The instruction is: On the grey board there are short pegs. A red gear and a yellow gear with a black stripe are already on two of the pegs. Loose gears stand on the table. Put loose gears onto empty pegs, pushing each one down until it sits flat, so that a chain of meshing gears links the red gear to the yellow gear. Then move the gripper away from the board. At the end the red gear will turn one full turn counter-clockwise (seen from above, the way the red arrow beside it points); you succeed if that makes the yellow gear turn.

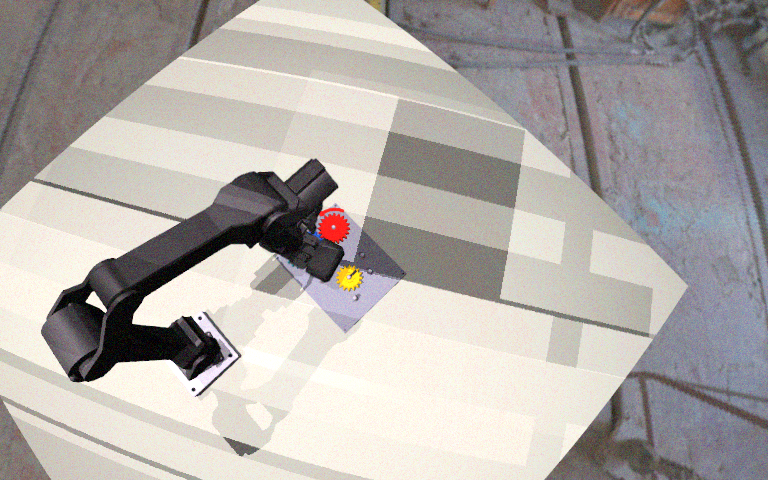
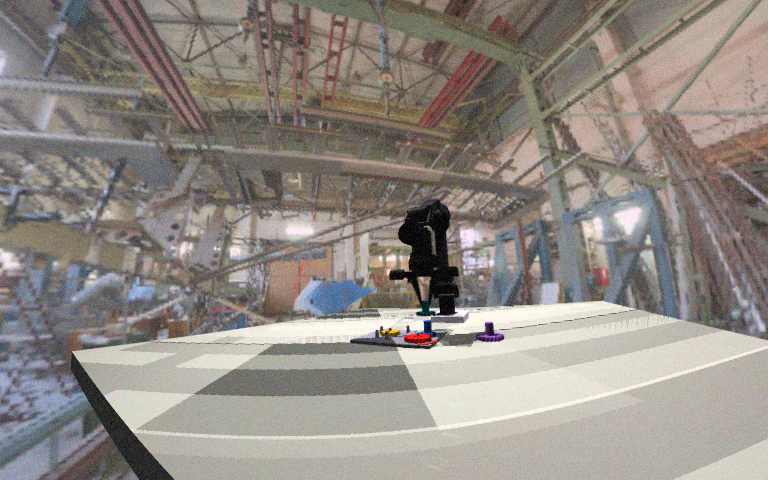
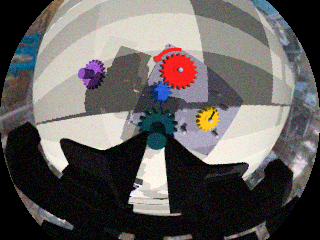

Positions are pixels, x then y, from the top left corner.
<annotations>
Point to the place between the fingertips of my gripper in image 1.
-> At 296,251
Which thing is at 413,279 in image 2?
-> My gripper.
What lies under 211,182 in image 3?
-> My gripper.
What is my gripper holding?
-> A teal gear.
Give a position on a red gear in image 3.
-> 170,66
</annotations>
